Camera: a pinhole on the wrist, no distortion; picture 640 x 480 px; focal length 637.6 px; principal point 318.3 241.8 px. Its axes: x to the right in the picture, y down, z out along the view. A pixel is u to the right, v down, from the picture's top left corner.
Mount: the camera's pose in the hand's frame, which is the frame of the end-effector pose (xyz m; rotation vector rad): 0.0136 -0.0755 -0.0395 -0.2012 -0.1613 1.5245
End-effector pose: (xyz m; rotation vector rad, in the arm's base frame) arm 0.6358 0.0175 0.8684 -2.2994 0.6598 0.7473
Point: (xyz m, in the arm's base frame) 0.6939 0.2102 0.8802
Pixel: outside the picture
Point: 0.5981 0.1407 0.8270
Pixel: 416 271
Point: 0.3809 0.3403 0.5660
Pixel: 457 196
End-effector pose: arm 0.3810 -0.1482 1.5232 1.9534 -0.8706 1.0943
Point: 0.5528 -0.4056 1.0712
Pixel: 232 438
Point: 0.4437 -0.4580 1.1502
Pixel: 399 421
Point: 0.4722 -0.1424 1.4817
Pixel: 206 193
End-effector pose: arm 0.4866 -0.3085 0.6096 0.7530 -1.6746 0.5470
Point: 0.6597 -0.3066 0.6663
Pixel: behind the camera
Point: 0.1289 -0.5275 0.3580
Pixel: 513 312
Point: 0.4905 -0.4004 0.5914
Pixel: 356 181
